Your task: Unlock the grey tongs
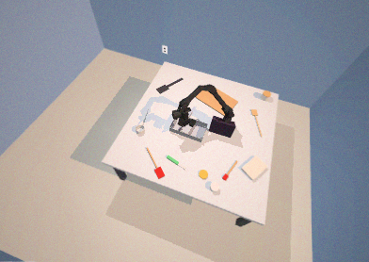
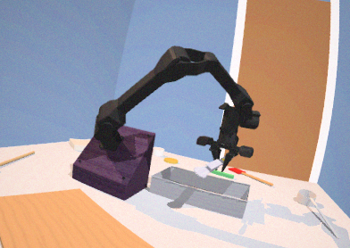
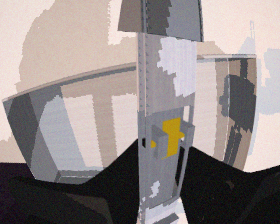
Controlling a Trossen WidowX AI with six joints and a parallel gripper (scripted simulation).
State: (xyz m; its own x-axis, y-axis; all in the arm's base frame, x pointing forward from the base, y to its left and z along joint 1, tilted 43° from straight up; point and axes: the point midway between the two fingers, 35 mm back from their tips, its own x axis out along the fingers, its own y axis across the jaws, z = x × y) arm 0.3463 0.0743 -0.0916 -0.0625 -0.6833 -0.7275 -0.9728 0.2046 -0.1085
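Right now the grey roasting tin is 40 mm behind my gripper tip, 30 mm to the right of it and 70 mm below it. Round my gripper tip: yellow lock piece (10 mm ahead, 20 mm to the left, 40 mm above); green tool (40 mm behind, 310 mm to the left, 90 mm below); red spatula (120 mm ahead, 380 mm to the left, 90 mm below).
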